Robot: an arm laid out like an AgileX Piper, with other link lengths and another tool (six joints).
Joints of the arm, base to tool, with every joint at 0 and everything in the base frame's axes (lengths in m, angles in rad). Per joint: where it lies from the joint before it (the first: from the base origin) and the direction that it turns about. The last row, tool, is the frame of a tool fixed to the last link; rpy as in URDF.
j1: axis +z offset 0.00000 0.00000 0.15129
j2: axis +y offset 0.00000 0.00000 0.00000
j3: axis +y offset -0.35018 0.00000 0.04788
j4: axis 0.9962 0 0.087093 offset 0.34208 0.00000 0.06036
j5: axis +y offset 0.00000 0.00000 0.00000
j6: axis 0.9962 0 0.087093 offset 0.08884 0.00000 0.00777
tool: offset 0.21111 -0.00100 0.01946 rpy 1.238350 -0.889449 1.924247
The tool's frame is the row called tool.
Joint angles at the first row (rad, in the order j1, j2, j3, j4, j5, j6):
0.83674 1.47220 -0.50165 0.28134 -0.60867 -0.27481
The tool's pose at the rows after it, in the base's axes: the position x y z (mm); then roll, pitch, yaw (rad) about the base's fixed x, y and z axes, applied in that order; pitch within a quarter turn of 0, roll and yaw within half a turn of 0:
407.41, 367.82, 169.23, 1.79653, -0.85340, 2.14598
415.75, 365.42, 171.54, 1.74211, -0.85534, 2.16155
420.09, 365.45, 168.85, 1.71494, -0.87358, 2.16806
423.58, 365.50, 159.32, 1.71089, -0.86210, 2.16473
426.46, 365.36, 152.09, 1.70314, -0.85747, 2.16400
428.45, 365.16, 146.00, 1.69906, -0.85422, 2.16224
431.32, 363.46, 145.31, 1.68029, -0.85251, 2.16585
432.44, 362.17, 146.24, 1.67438, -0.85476, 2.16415
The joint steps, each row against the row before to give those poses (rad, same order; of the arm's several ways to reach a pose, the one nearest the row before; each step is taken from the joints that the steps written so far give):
-0.00001 0.04009 0.00000 0.01433 -0.07062 0.00731
0.00000 0.03119 0.00000 0.01637 -0.06945 0.00001
0.00002 0.03019 0.00001 0.00003 -0.04825 0.02693
0.00000 0.03850 -0.00001 0.00000 -0.04055 -0.00133
0.00000 0.03237 0.00001 -0.00001 -0.03696 0.00428
-0.00002 0.02541 -0.00003 -0.00001 -0.02762 0.00382
0.00002 0.01596 0.00001 0.00721 -0.02897 0.00000
-0.00001 0.00076 -0.00001 0.00604 -0.00534 0.00000

